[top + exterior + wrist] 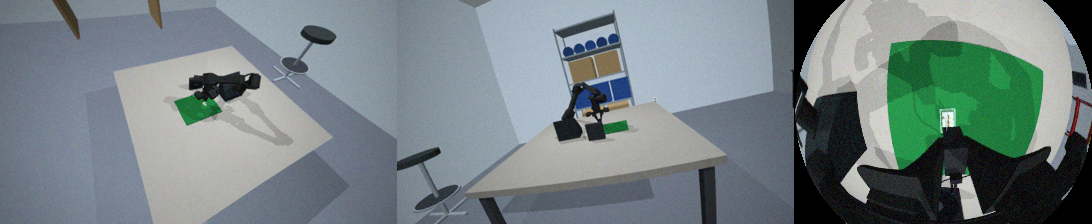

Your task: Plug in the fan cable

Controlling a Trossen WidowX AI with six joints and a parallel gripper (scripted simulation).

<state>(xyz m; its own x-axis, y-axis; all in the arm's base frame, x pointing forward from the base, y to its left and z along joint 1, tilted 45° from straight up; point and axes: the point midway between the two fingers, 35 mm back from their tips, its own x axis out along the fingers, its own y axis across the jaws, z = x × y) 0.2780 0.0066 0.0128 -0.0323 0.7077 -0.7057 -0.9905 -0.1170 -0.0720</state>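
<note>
Now: the green board 60 mm ahead of my gripper tip and 80 mm below it. From my gripper tip the other things lie so: black fan 10 mm behind, 180 mm to the right, 10 mm below; black plug 10 mm to the right, 10 mm above.
</note>
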